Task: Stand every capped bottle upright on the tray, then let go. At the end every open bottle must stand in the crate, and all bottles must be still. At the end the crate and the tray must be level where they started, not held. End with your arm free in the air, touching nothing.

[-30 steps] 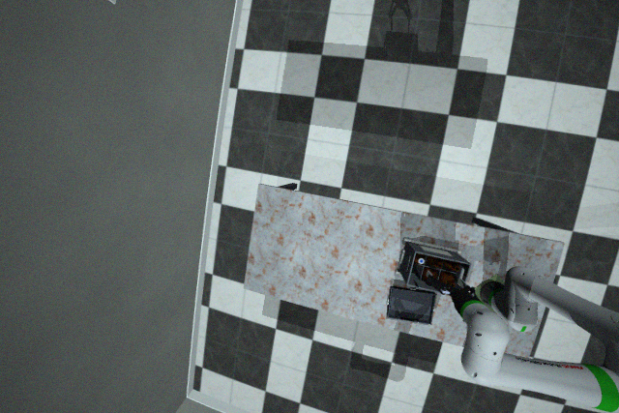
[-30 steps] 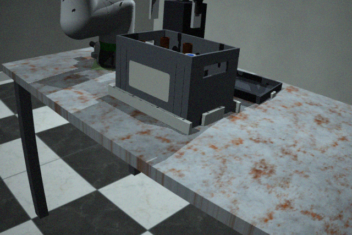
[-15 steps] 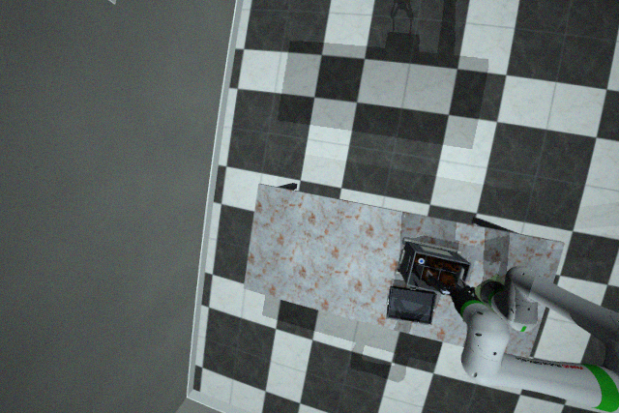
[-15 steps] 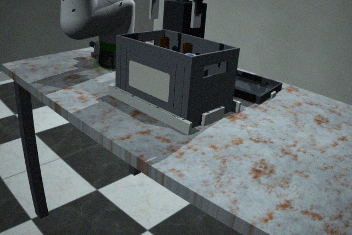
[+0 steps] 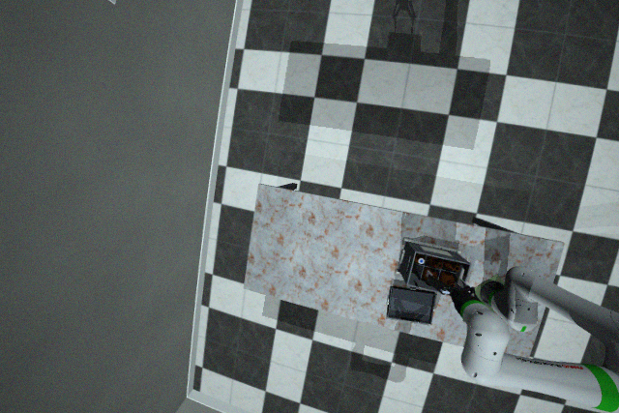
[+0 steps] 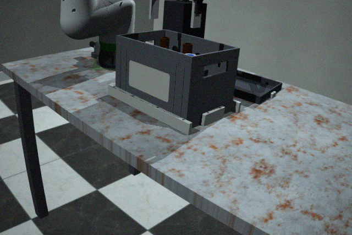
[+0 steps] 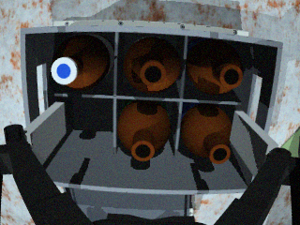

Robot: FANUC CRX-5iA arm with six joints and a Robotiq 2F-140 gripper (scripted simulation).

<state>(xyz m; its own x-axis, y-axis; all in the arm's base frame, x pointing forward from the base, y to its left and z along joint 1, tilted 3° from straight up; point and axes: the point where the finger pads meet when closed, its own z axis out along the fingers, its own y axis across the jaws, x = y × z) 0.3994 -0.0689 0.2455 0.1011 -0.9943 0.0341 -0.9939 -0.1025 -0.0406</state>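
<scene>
The capped bottle lies 15 cm below my hand, 9 cm ahead of it and 2 cm to the right of it. From my hand the other things lie so: dark tray: 30 cm to the left, 22 cm below; then dark grey crate: 15 cm below, 2 cm to the left.
</scene>
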